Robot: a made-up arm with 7 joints. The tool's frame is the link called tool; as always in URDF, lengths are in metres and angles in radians. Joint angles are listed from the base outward.
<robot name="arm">
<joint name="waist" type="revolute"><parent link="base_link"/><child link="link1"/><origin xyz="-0.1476 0.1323 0.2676" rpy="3.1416 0 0"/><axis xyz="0 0 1"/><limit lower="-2.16" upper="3.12"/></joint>
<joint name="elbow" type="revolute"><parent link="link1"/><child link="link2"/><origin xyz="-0.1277 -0.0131 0.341" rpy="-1.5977 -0.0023 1.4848"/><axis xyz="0 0 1"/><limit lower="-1.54" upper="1.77"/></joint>
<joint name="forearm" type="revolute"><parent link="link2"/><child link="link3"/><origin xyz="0.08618 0.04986 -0.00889" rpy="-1.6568 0 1.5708"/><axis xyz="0 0 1"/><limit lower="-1.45" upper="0.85"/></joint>
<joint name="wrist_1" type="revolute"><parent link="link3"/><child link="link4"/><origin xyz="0.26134 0.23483 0.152" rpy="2.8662 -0.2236 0.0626"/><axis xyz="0 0 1"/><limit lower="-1.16" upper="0.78"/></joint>
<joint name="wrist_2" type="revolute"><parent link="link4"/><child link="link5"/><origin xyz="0.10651 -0.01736 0.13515" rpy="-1.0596 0.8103 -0.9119"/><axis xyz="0 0 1"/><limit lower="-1.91" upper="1.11"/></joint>
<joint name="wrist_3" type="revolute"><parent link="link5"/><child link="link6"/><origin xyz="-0.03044 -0.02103 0.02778" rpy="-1.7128 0.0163 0.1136"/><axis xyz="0 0 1"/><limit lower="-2.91" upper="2.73"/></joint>
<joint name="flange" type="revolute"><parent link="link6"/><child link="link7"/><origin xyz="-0.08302 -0.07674 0.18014" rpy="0.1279 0.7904 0.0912"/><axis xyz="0 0 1"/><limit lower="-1.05" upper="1.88"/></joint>
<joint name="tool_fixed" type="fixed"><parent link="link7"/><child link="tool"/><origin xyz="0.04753 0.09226 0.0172" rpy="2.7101 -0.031 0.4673"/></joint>
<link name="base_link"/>
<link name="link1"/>
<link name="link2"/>
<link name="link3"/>
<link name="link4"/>
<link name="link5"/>
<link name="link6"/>
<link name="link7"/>
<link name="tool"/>
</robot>
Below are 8 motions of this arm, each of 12 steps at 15 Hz.
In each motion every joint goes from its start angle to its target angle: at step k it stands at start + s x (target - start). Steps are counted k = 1, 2, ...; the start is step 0. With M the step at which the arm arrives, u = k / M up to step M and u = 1 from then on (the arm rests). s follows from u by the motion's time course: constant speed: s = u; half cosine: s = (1 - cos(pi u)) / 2; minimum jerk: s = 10 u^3 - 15 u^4 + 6 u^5.
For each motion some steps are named. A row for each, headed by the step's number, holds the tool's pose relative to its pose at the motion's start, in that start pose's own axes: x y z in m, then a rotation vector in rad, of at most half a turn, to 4 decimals.
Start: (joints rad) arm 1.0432 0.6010 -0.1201 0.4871 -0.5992 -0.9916 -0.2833
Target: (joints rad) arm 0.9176 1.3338 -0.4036 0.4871 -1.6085 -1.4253 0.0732
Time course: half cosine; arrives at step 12
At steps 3, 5, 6, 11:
3: -0.0174 0.0105 -0.0529 -0.0055 -0.0007 0.0882
5: -0.0513 0.0288 -0.1283 0.0078 -0.0021 0.2314
6: -0.0744 0.0410 -0.1683 0.0268 -0.0034 0.3163
11: -0.1809 0.1018 -0.2889 0.1589 -0.0164 0.6247

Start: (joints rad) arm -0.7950 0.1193 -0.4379 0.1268 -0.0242 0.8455 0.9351
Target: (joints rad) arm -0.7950 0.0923 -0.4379 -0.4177 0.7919 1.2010 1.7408
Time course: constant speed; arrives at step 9
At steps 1, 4, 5, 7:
1: -0.0089 -0.0127 0.0201 -0.0819 0.0025 -0.1323
4: -0.0386 -0.0355 0.0892 -0.3058 -0.0301 -0.5137
5: -0.0482 -0.0377 0.1138 -0.3724 -0.0547 -0.6333
7: -0.0647 -0.0342 0.1629 -0.4921 -0.1244 -0.8567

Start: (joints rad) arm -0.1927 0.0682 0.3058 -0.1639 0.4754 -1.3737 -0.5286
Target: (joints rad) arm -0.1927 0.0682 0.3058 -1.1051 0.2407 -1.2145 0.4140
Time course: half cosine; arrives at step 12
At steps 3, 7, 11, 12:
3: 0.0061 -0.0166 -0.0057 -0.0541 -0.0789 -0.1813
7: 0.0198 -0.0633 -0.0192 -0.0806 -0.3830 -0.8146
11: 0.0320 -0.0860 -0.0297 0.0651 -0.6391 -1.2737
12: 0.0329 -0.0869 -0.0302 0.0759 -0.6520 -1.2949

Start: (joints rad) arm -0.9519 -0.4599 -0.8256 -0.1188 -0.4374 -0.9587 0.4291
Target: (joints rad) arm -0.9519 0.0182 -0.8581 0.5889 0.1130 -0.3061 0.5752
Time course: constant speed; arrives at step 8
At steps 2, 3, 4, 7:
2: -0.0570 -0.0284 -0.0084 -0.1949 0.2698 -0.0294
3: -0.0800 -0.0432 -0.0045 -0.3113 0.3930 -0.0381
4: -0.0984 -0.0575 0.0036 -0.4388 0.5064 -0.0406
7: -0.1224 -0.0897 0.0414 -0.8727 0.7758 0.0065

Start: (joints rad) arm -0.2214 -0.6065 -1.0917 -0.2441 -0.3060 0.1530 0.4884
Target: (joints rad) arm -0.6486 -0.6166 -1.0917 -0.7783 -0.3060 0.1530 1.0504
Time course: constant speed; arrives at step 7
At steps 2, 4, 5, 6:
2: 0.0012 0.0408 0.0397 -0.0018 0.2077 -0.3493
4: 0.0115 0.0907 0.0820 -0.0240 0.4075 -0.7028
5: 0.0216 0.1189 0.1035 -0.0426 0.5032 -0.8812
6: 0.0359 0.1489 0.1246 -0.0661 0.5954 -1.0610

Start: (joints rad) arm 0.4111 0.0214 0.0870 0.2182 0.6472 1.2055 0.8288
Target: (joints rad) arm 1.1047 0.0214 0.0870 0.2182 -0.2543 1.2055 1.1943
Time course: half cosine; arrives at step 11
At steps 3, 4, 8, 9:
3: -0.0489 0.0135 -0.0202 0.1342 0.1996 -0.2178
4: -0.0824 0.0306 -0.0270 0.2278 0.3406 -0.3657
8: -0.1849 0.1570 0.0235 0.6614 1.0010 -0.9793
9: -0.1897 0.1812 0.0447 0.7411 1.1218 -1.0751

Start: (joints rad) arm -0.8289 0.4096 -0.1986 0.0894 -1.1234 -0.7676 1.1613
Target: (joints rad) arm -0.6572 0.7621 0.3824 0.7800 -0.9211 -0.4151 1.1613
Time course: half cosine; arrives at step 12
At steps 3, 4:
3: 0.0248 -0.0335 -0.0051 -0.0897 -0.0199 -0.0295
4: 0.0423 -0.0572 -0.0052 -0.1531 -0.0361 -0.0530

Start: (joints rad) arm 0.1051 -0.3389 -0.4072 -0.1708 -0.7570 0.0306 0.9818
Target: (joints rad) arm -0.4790 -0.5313 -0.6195 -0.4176 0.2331 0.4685 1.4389
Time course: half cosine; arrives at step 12
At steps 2, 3, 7, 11, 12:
2: -0.0123 -0.0077 0.0241 -0.0851 0.0324 -0.0745
3: -0.0261 -0.0135 0.0548 -0.1870 0.0663 -0.1616
7: -0.0749 0.0350 0.2648 -0.8253 0.1672 -0.6397
11: -0.0533 0.1518 0.4008 -1.3057 0.1259 -0.8928
12: -0.0509 0.1587 0.4062 -1.3288 0.1216 -0.9021

